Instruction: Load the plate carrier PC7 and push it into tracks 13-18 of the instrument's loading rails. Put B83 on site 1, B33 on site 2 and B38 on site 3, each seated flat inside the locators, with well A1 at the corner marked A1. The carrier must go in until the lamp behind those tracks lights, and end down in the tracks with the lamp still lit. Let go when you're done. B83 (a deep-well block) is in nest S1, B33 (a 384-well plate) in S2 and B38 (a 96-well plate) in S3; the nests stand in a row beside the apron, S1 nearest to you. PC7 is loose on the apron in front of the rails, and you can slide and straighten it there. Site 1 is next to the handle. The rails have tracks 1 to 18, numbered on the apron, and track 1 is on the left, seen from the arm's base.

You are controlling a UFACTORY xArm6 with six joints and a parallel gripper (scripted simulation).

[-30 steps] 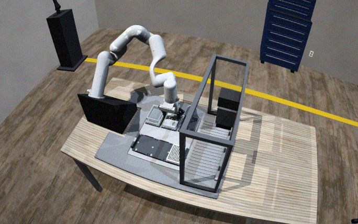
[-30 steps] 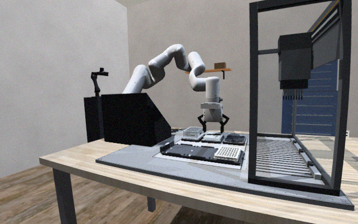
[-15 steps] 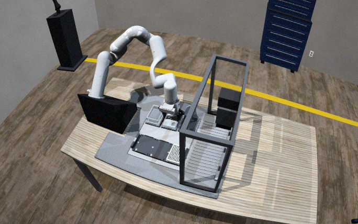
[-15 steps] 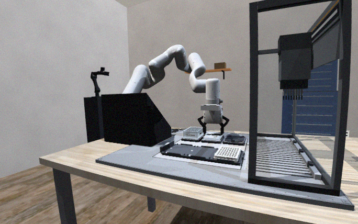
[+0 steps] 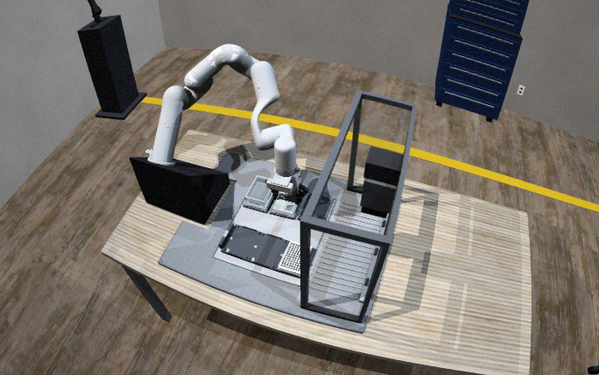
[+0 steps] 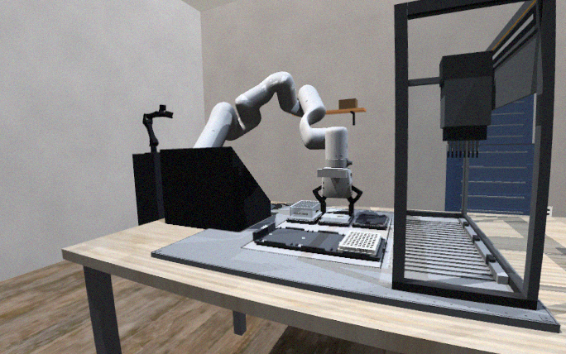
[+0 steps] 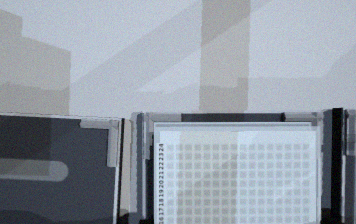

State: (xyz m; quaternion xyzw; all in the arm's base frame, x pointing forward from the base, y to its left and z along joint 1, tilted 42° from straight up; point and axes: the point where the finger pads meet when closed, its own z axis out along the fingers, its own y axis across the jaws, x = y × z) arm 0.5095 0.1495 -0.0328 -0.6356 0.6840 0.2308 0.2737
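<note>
Right now my hand is 3 cm above the nest s2. From my hand the other things lie so: deep-well block B83: 11 cm behind; nest s3: 11 cm ahead, 3 cm below; dark carrier PC7: 24 cm to the right, 2 cm below, 1 cm behind.
</note>
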